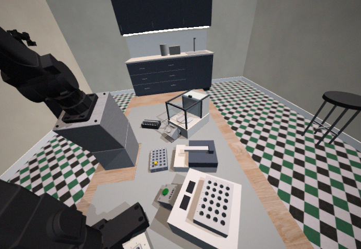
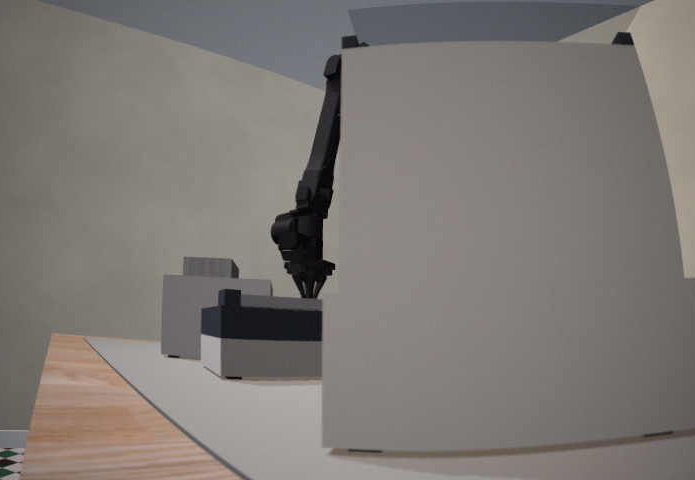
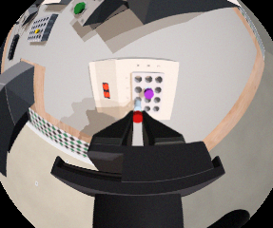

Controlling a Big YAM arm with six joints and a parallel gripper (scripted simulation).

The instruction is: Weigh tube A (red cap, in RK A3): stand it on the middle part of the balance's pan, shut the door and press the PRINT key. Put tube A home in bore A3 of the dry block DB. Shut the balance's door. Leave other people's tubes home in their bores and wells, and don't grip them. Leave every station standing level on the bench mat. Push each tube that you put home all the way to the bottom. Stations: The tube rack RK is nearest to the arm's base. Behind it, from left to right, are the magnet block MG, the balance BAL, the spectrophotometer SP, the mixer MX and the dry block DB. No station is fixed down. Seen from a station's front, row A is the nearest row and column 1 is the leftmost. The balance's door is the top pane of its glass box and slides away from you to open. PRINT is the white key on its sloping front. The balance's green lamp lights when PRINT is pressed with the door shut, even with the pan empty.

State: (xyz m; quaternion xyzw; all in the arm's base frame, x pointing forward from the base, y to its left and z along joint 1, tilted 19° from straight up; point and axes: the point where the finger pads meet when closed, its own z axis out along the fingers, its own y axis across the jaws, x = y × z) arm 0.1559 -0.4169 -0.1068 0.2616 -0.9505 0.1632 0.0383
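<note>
The dry block is 1 cm to the left of my hand and 8 cm below it. The rest, counted from my hand: yellow-capped tube 5 cm ahead, 32 cm to the left, 9 cm below; spectrophotometer 25 cm ahead, 35 cm to the left, 5 cm below; tube rack 6 cm ahead, 37 cm to the left, 10 cm below.
</note>
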